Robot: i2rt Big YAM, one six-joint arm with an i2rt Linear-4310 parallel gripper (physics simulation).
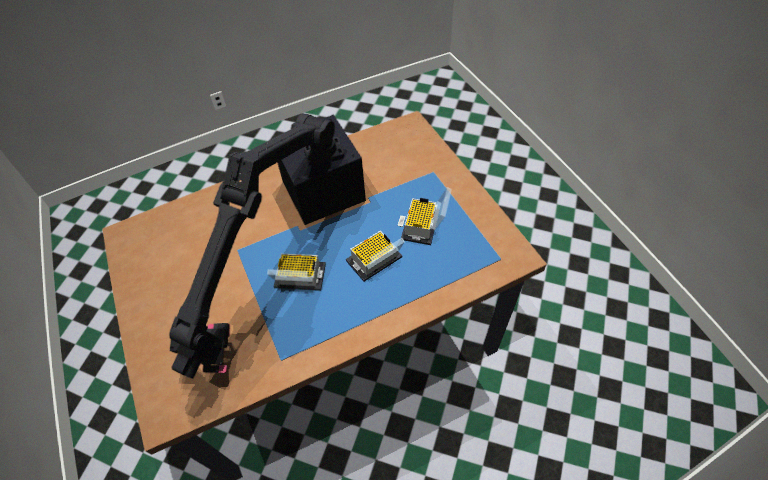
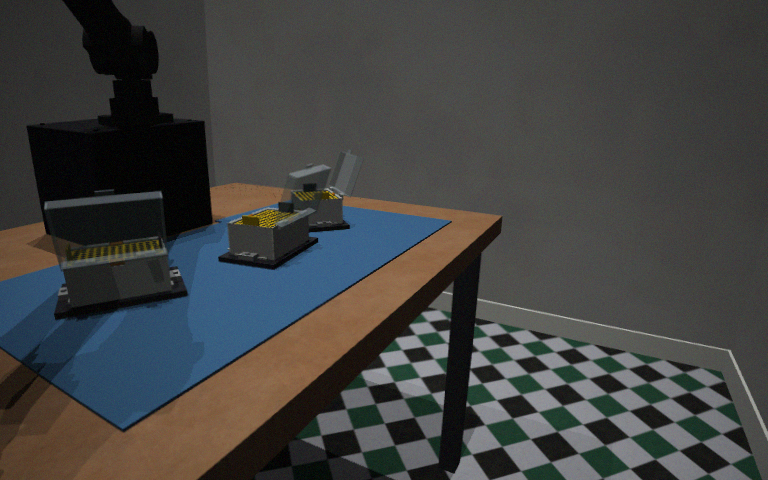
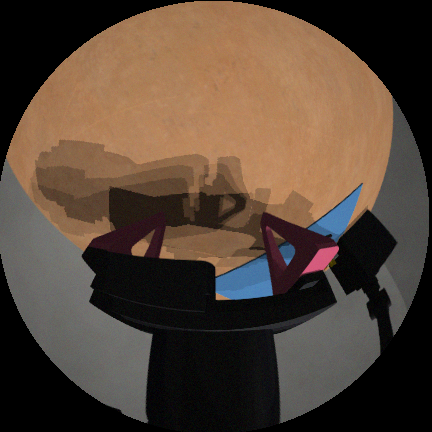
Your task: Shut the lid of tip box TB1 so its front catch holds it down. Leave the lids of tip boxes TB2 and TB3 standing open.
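Seen in the pictures: gripper, fingertip midpoint: (image 1: 226, 352) (image 3: 212, 216); arm's base, link origin: (image 1: 324, 152) (image 2: 136, 122) (image 3: 366, 278).
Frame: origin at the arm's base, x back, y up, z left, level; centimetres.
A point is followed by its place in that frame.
Three tip boxes with yellow racks stand on the blue mat; their labels are too small to read, so I cannot tell which is TB1. The left box (image 1: 297, 264) (image 2: 118, 283) {x -34.7, y -18.5, z -19.6 cm} has its clear lid (image 2: 107, 220) {x -38.4, y -9.4, z -20.9 cm} standing open. The middle box (image 1: 373, 250) (image 2: 250, 240) {x -33.9, y -17.8, z 1.4 cm} has its lid (image 1: 398, 245) {x -38.8, y -7.5, z 13.5 cm} (image 2: 308, 176) {x -41.0, y -7.6, z 7.8 cm} open too. The far right box (image 1: 420, 215) (image 2: 334, 210) {x -29.6, y -17.8, z 25.4 cm} has its lid (image 1: 445, 203) {x -28.1, y -7.0, z 32.8 cm} (image 2: 346, 172) {x -25.8, y -11.1, z 33.3 cm} open and leaning outward. My gripper (image 1: 217, 348) {x -51.5, y -20.5, z -44.7 cm} (image 3: 212, 216) {x -51.5, y -20.5, z -44.7 cm} is open and empty above the bare wood, left of the mat and away from the boxes.
The blue mat (image 1: 339, 305) {x -45.6, y -21.4, z -8.1 cm} (image 2: 243, 305) {x -46.6, y -21.4, z -9.2 cm} (image 3: 245, 280) {x -49.6, y -21.4, z -22.6 cm} lies on the wooden table (image 1: 147, 283) {x -17.9, y -21.7, z -69.2 cm} (image 2: 317, 350) {x -61.0, y -21.7, z -10.4 cm} (image 3: 210, 90) {x -48.4, y -21.7, z -55.1 cm}. The black arm base (image 1: 325, 186) {x -8.8, y -6.8, z -2.4 cm} (image 2: 118, 164) {x -9.8, y -6.7, z -8.2 cm} stands behind the mat. A small white tag (image 1: 401, 220) {x -19.6, y -21.2, z 20.6 cm} lies beside the far right box.
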